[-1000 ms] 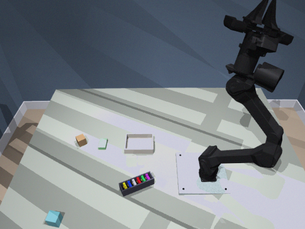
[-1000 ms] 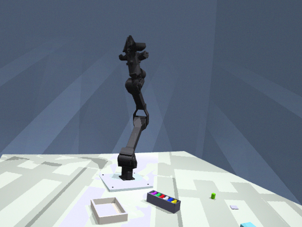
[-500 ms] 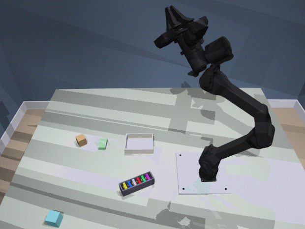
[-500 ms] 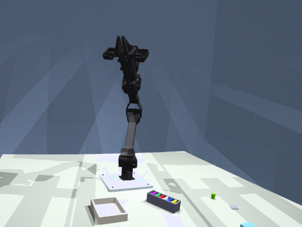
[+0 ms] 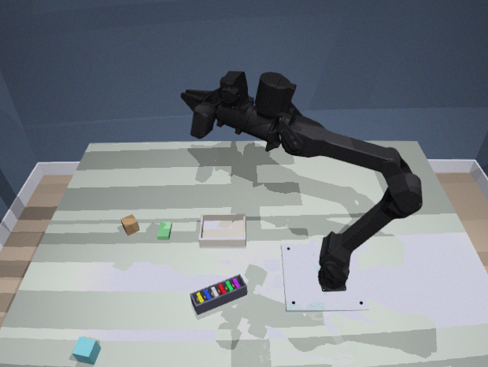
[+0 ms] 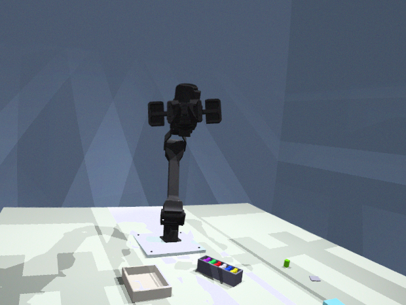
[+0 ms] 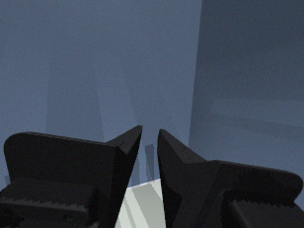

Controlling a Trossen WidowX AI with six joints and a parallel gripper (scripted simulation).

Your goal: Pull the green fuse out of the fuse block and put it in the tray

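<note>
The green fuse lies 8 cm behind my gripper tip, 17 cm to the left of it and 46 cm below it. Also, from my gripper tip: brown cube (22 cm ahead, 7 cm to the right, 46 cm below); then flat green block (11 cm ahead, 6 cm to the right, 48 cm below); then tray (6 cm behind, 4 cm to the right, 48 cm below).
</note>
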